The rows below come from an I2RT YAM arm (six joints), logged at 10 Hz.
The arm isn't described. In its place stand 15 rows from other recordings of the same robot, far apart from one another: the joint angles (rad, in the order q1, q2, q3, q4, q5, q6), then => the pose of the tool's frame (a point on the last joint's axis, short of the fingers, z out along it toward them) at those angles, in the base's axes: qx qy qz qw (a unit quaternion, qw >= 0); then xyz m.
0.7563, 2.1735, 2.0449, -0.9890, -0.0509, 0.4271 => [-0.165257 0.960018 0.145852 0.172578 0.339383 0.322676 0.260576]
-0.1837, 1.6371, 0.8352, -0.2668, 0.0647, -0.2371 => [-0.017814 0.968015 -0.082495 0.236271 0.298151 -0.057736 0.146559]
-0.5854, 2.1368, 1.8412, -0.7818, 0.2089, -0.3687 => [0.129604 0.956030 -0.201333 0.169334 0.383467 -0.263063 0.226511]
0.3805, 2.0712, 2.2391, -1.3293, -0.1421, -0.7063 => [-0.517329 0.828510 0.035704 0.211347 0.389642 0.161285 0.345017]
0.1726, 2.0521, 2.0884, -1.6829, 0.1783, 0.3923 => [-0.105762 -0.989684 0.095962 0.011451 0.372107 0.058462 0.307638]
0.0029, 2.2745, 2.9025, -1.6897, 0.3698, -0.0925 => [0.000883 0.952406 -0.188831 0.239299 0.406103 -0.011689 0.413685]
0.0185, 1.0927, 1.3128, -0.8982, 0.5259, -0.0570 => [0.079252 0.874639 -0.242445 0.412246 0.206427 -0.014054 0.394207]
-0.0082, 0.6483, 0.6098, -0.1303, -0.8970, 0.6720 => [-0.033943 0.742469 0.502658 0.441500 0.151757 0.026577 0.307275]
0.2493, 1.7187, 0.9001, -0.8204, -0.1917, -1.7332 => [-0.830599 0.547544 0.093440 0.039614 0.252892 0.071385 0.128023]
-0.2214, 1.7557, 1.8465, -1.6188, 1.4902, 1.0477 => [0.447315 0.583204 -0.614539 0.286574 0.295007 -0.102775 0.378174]
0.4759, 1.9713, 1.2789, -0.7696, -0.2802, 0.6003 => [-0.053882 -0.987297 -0.147324 0.025231 0.316875 0.174397 0.138817]
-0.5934, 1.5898, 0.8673, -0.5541, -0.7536, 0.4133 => [0.396439 0.831737 0.350243 0.168465 0.243653 -0.134959 0.164789]
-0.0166, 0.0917, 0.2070, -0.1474, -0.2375, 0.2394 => [0.009312 0.717990 0.161370 0.677025 0.102247 0.006680 0.221978]
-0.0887, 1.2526, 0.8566, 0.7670, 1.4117, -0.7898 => [0.355302 0.587403 -0.598591 0.412804 0.256671 -0.058115 0.353974]
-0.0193, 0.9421, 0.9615, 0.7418, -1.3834, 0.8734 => [-0.397923 0.526690 0.521857 0.540296 0.167554 0.031750 0.447383]
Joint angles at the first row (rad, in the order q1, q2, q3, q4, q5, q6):
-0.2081, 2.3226, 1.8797, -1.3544, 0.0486, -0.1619
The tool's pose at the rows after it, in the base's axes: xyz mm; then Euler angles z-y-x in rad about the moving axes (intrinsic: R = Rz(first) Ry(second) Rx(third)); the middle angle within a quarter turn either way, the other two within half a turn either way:
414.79 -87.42 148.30 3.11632 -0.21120 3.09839
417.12 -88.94 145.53 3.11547 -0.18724 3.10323
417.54 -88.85 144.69 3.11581 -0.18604 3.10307
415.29 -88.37 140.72 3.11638 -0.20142 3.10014
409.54 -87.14 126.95 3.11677 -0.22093 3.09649
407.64 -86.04 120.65 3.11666 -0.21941 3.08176
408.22 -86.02 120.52 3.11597 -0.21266 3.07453
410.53 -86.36 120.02 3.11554 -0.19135 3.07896
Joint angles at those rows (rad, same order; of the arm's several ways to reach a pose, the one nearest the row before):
-0.2081, 2.3226, 1.8789, -1.3426, -0.0044, -0.1787
-0.2104, 2.3245, 1.8732, -1.3105, -0.0036, -0.1810
-0.2100, 2.3264, 1.8732, -1.3075, -0.0040, -0.1810
-0.2100, 2.3279, 1.8583, -1.3067, -0.0040, -0.1810
-0.2100, 2.3280, 1.8000, -1.2682, -0.0040, -0.1806
-0.2096, 2.3280, 1.7737, -1.2431, -0.0189, -0.1803
-0.2100, 2.3279, 1.7736, -1.2377, -0.0273, -0.1803
-0.2096, 2.3279, 1.7736, -1.2159, -0.0269, -0.1802

